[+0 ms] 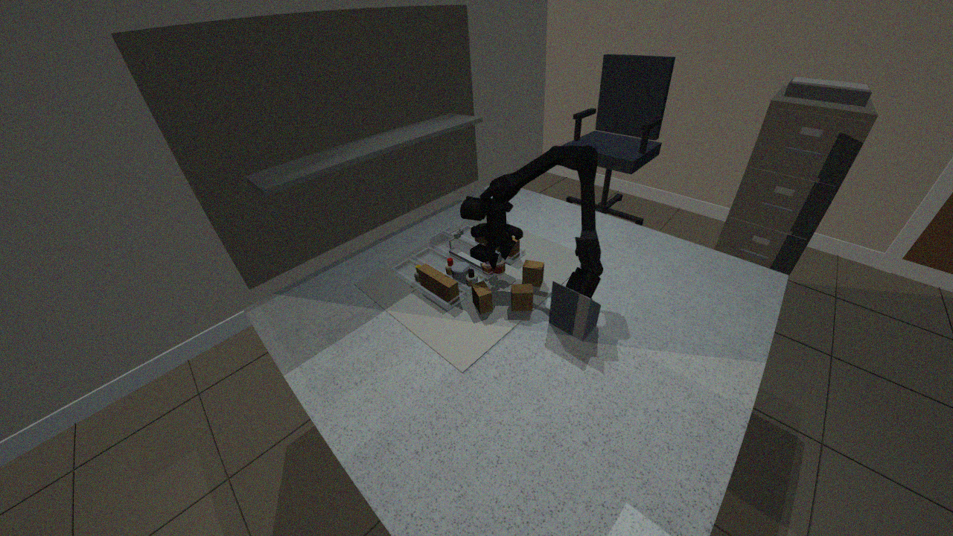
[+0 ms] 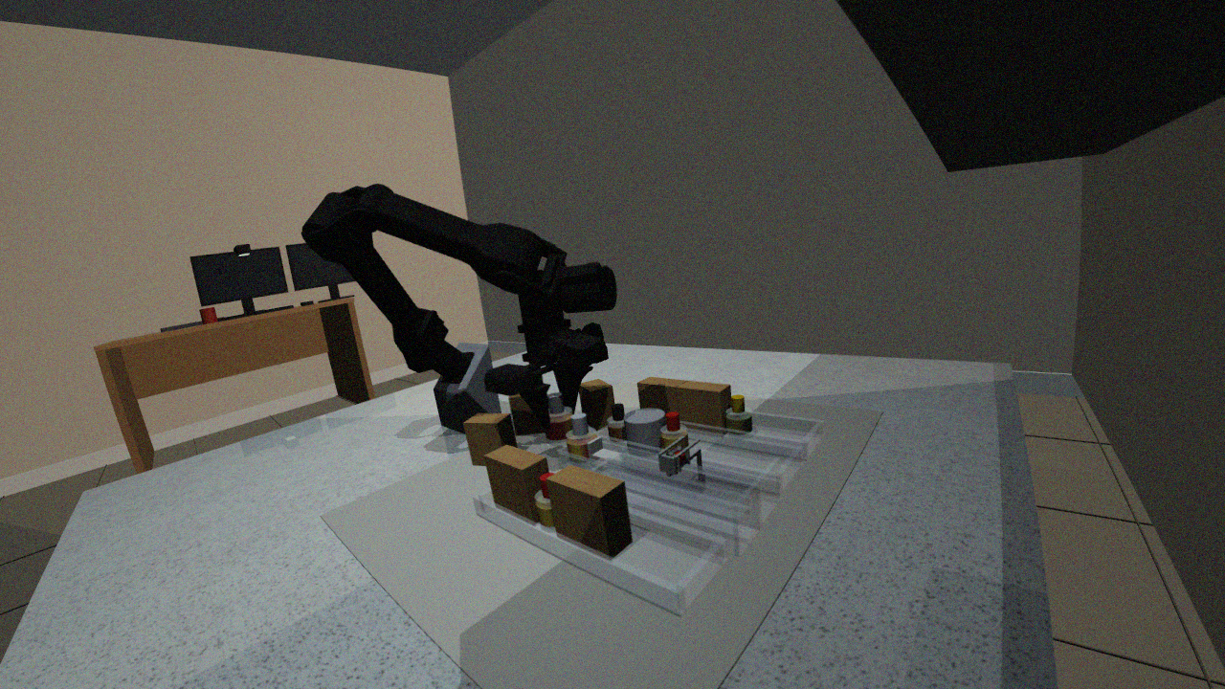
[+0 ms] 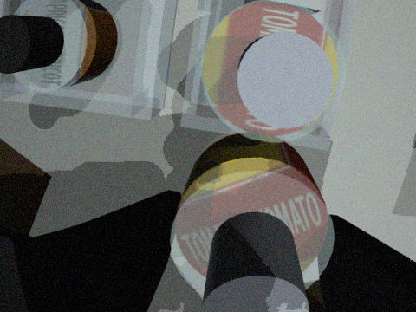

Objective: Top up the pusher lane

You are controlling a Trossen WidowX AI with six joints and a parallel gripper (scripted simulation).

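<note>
Now: gripper tip 100 mm short of the wide grey can, 70 mm to the right of it and 30 mm above it. The rest, counted from my gripper tip: clear-walled lane: 190 mm ahead, 40 mm to the right, 40 mm below.
</note>
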